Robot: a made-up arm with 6 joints. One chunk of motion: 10 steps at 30 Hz.
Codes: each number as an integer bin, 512 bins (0 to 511) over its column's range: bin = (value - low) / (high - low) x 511, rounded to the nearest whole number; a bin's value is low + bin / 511 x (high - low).
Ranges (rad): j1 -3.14..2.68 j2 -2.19..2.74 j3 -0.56..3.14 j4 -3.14..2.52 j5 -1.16..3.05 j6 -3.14..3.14
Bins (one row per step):
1: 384 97 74 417 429 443
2: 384 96 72 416 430 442
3: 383 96 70 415 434 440
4: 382 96 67 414 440 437
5: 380 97 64 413 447 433
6: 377 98 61 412 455 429
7: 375 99 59 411 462 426
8: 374 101 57 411 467 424
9: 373 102 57 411 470 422
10: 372 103 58 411 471 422
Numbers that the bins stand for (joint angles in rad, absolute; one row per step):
1: 1.2335 -1.2542 -0.0242 1.4788 2.3744 2.3043
2: 1.2335 -1.2638 -0.0387 1.4677 2.3827 2.2920
3: 1.2222 -1.2638 -0.0532 1.4567 2.4156 2.2674
4: 1.2108 -1.2638 -0.0749 1.4456 2.4650 2.2306
5: 1.1880 -1.2542 -0.0966 1.4345 2.5227 2.1814
6: 1.1538 -1.2445 -0.1183 1.4234 2.5886 2.1323
7: 1.1310 -1.2349 -0.1328 1.4124 2.6463 2.0954
8: 1.1196 -1.2156 -0.1473 1.4124 2.6875 2.0708
9: 1.1083 -1.2059 -0.1473 1.4124 2.7122 2.0462
10: 1.0969 -1.1963 -0.1400 1.4124 2.7205 2.0462

